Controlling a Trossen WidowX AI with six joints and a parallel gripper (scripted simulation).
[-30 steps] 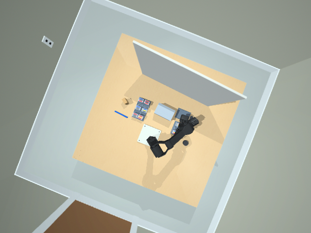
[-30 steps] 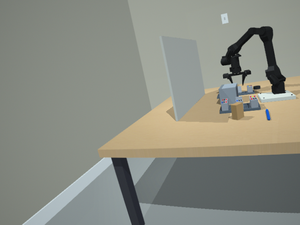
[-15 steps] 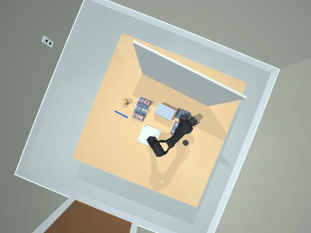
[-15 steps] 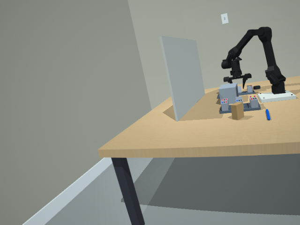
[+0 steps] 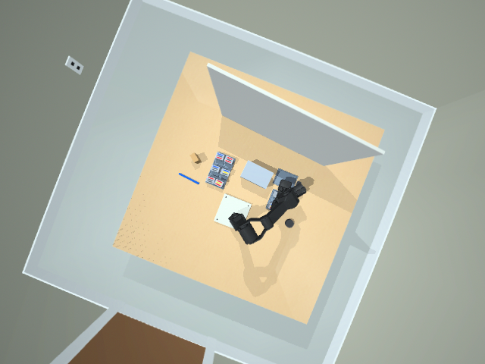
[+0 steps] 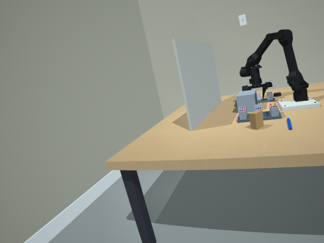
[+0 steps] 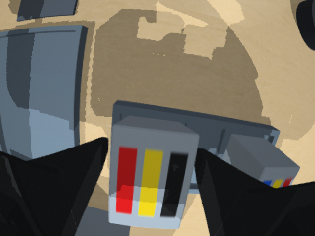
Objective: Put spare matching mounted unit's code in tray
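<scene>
The grey-blue tray is 11 cm ahead of my gripper tip, 1 cm to the right of it and 1 cm below it. From my gripper tip the other things lie so: mounted unit: 6 cm ahead, 18 cm to the left, 3 cm above; then grey spare: 3 cm above; then black puck: 13 cm behind, 13 cm to the right, 1 cm below.
</scene>
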